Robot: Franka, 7 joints.
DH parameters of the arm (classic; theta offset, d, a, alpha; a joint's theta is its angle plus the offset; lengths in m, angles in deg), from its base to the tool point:
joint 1: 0 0.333 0 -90
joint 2: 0 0 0 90
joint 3: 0 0.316 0.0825 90
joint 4: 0 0 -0.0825 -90
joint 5: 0 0.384 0 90
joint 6: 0 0 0.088 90
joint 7: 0 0.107 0 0
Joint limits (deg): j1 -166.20..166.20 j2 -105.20..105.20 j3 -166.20..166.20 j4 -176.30..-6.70 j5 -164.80..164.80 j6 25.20..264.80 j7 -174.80..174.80
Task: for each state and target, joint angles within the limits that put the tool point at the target. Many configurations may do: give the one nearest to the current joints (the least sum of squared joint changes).
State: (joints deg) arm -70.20 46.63 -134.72 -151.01 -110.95 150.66 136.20
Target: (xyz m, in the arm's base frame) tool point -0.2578 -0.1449 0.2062
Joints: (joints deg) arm -41.18 30.66 -105.77 -164.93 -110.76 166.34 136.20
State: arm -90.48 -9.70 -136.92 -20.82 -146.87 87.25 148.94
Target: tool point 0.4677 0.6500 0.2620
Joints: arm -129.34 -69.43 -157.33 -52.36 -133.49 80.21 148.94
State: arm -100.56 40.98 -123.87 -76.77 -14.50 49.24 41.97
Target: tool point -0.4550 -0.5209 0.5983
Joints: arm -93.44 73.81 -100.83 -46.44 -9.89 79.27 41.97
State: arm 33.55 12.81 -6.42 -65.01 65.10 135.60 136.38
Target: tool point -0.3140 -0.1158 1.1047
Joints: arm 30.67 -48.51 5.18 -40.20 65.91 127.88 136.38
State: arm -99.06 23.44 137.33 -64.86 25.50 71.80 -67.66
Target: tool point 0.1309 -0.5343 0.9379
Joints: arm -104.68 55.84 125.47 -33.43 26.50 106.72 -67.66
